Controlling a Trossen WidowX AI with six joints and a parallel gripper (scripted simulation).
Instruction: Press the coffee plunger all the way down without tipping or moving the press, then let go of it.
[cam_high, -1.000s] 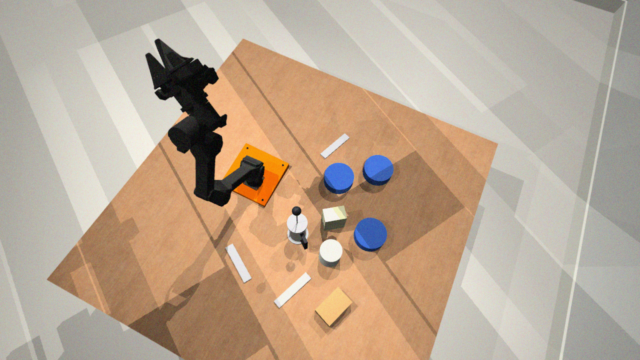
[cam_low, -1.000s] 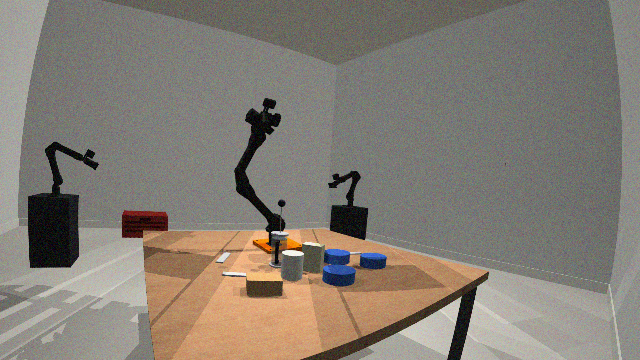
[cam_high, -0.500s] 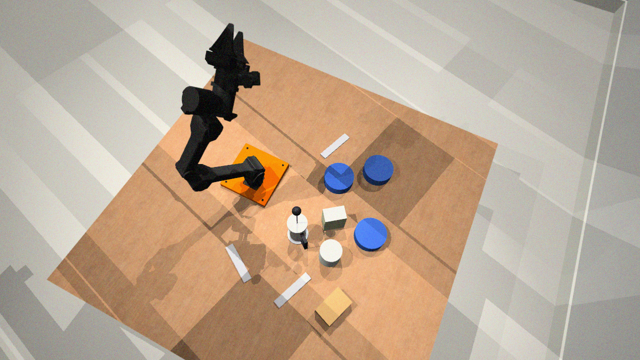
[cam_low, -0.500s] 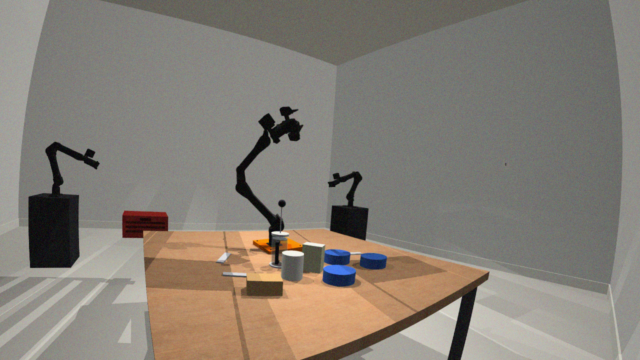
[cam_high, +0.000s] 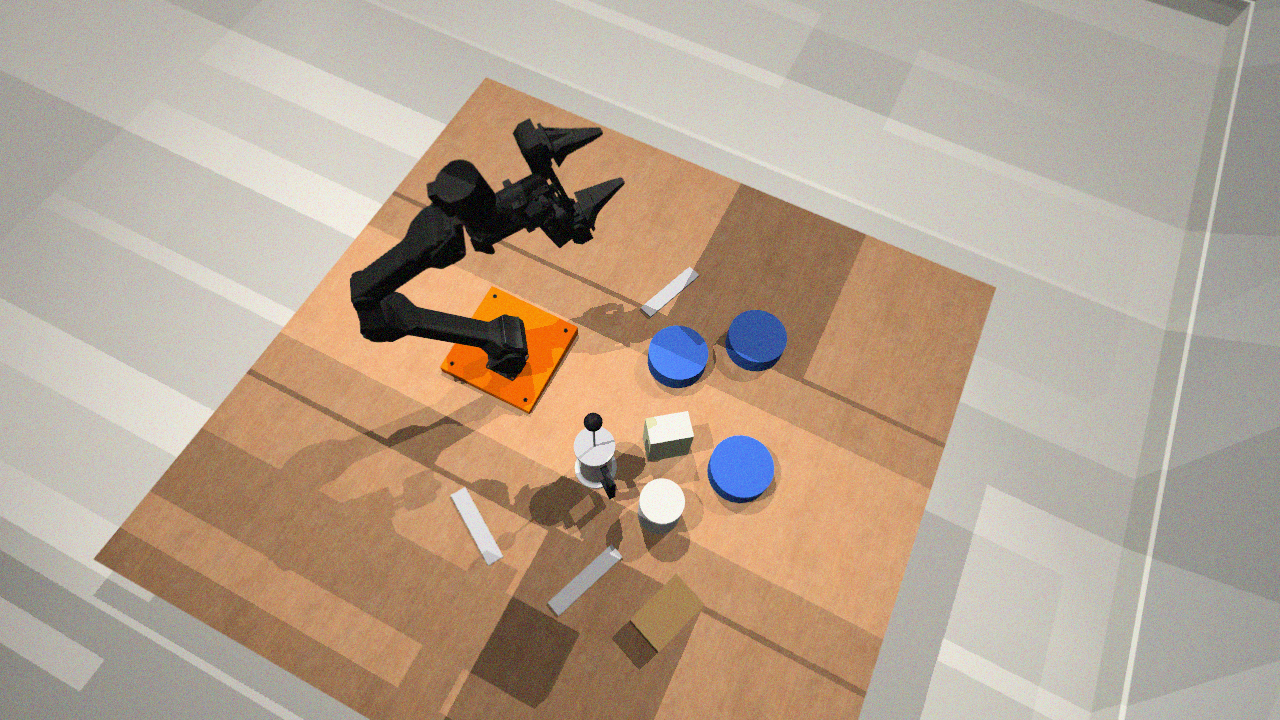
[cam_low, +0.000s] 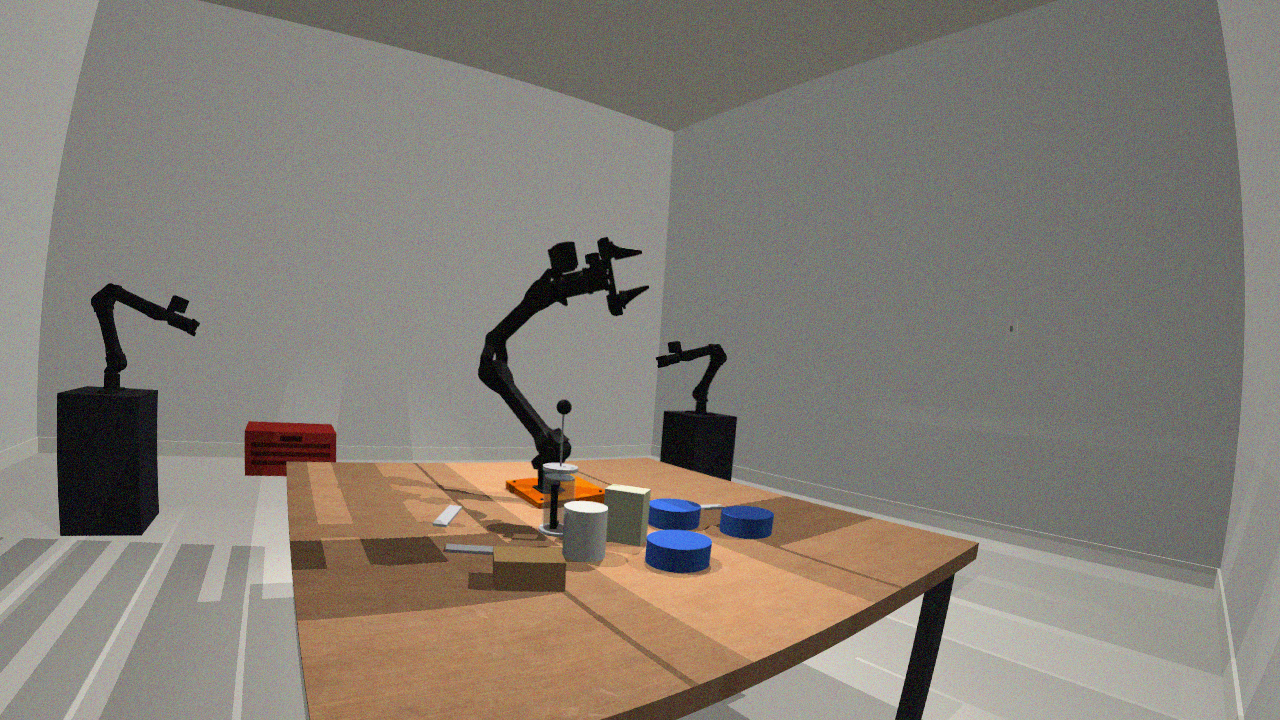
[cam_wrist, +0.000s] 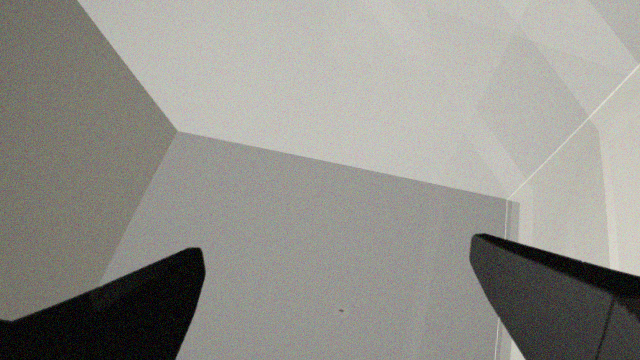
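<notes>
Now: the coffee press 11 cm ahead of my gripper tip, 25 cm to the right of it and 46 cm below it. From my gripper tip the other things lie so: white cylinder: 24 cm ahead, 26 cm to the right, 54 cm below; then pale box: 19 cm ahead, 14 cm to the right, 53 cm below.
</notes>
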